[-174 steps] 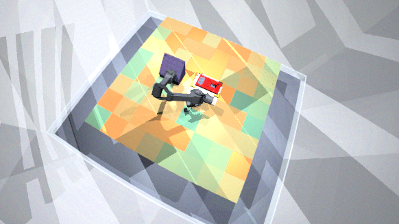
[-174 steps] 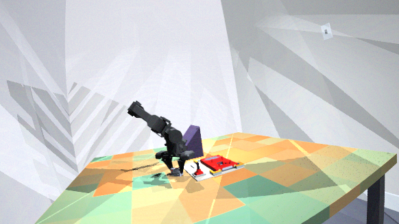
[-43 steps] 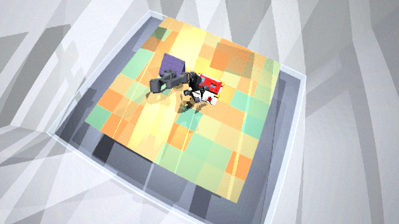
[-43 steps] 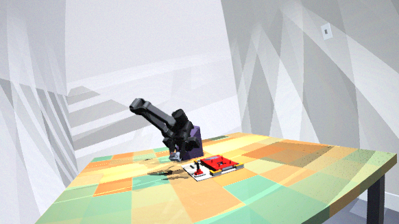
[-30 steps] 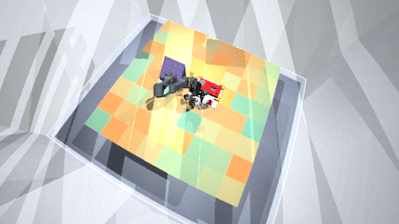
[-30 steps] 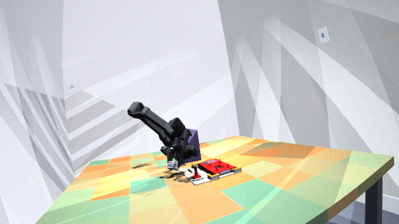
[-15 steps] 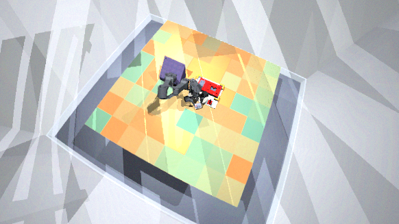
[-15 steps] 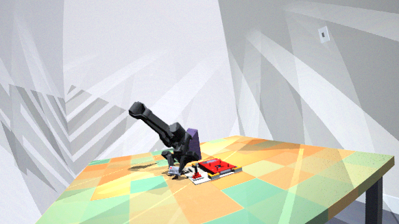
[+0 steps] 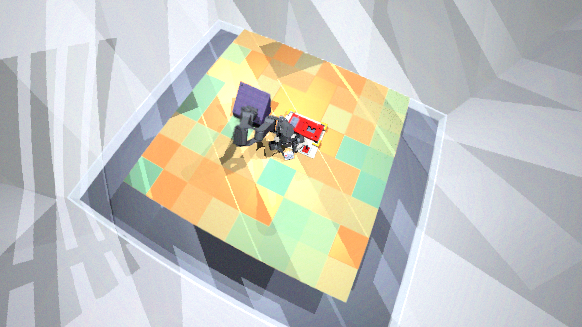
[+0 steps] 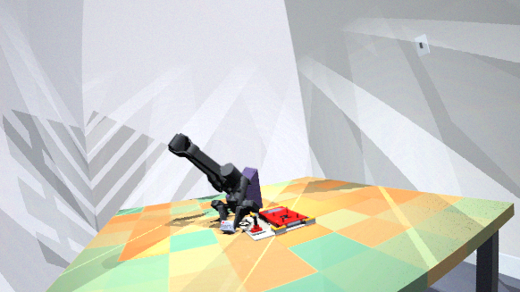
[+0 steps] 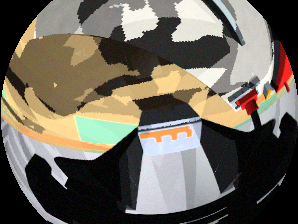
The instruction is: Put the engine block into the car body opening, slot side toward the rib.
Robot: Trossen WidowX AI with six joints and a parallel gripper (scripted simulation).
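Now: gripper tip right at the grey engine block.
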